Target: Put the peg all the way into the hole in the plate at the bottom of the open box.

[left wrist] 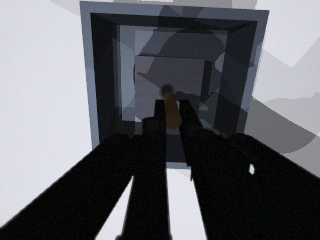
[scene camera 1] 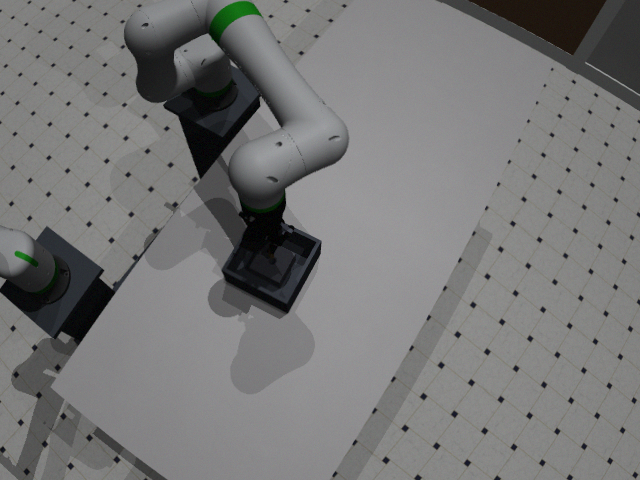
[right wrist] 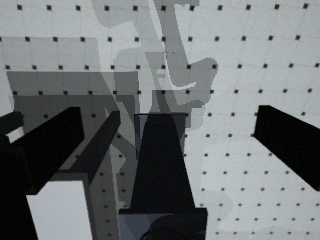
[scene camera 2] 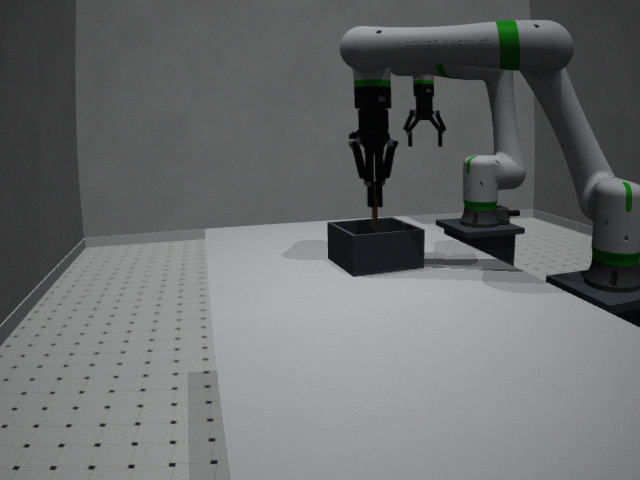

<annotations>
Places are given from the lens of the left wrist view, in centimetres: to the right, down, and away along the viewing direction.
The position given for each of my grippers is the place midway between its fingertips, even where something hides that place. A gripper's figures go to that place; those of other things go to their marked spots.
my left gripper (left wrist: 171, 113): 1, -1, 18
dark box (left wrist: 231, 45): 10, -10, 26
</annotations>
